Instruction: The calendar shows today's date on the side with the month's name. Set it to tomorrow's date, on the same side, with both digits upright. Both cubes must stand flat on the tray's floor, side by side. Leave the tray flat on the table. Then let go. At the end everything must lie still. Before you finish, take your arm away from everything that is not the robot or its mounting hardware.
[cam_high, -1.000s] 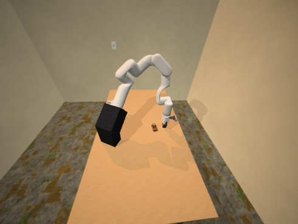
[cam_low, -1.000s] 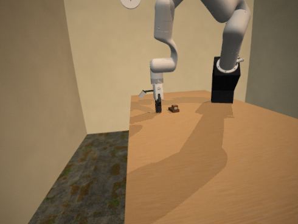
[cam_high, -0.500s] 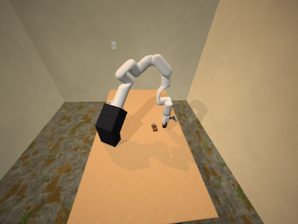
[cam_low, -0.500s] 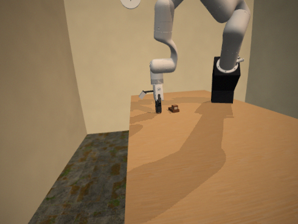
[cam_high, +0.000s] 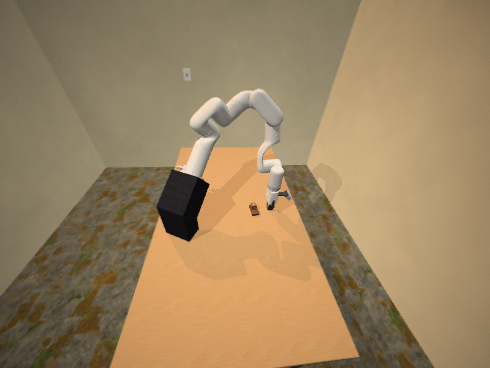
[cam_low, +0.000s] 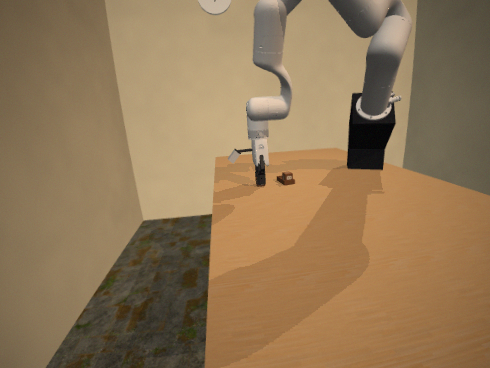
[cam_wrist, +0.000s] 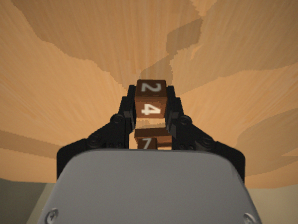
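The brown digit cube is 10 mm below my hand.
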